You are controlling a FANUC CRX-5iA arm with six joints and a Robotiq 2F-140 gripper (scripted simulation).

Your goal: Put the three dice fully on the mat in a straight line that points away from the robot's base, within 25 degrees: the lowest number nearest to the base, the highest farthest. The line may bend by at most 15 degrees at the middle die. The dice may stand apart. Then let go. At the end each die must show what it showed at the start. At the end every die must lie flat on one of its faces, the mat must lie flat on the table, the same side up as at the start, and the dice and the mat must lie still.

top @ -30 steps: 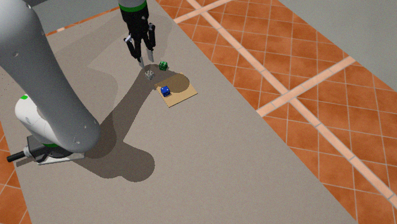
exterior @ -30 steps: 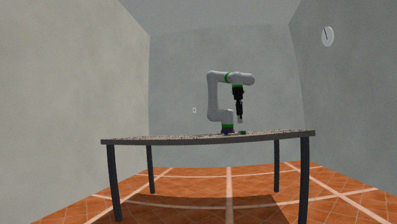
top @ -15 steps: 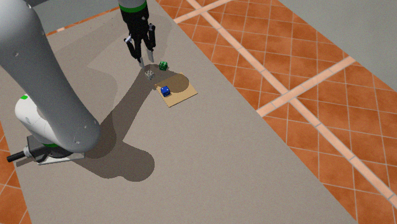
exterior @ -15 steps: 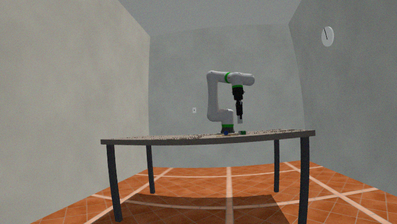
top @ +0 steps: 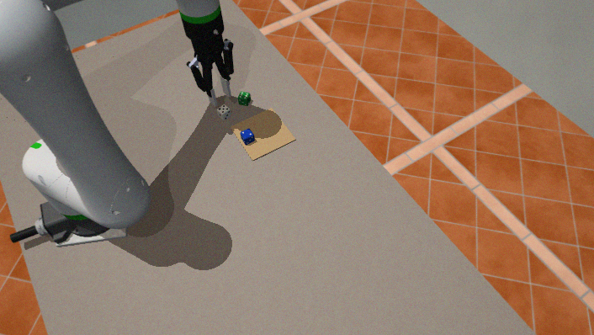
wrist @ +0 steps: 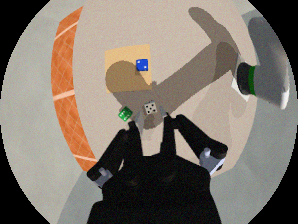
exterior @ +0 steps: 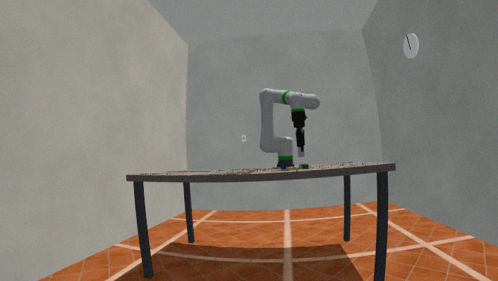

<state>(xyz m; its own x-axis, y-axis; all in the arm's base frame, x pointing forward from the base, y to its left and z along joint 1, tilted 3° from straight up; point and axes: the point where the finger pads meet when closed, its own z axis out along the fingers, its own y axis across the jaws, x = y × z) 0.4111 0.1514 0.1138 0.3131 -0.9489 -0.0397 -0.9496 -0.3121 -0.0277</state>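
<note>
Now: the white die 90 mm below my hand. Also, from my hand: blue die: 120 mm to the right, 90 mm below, 30 mm ahead; then green die: 90 mm below, 80 mm ahead, 20 mm to the left; then tan mat: 110 mm to the right, 100 mm below, 80 mm ahead.
</note>
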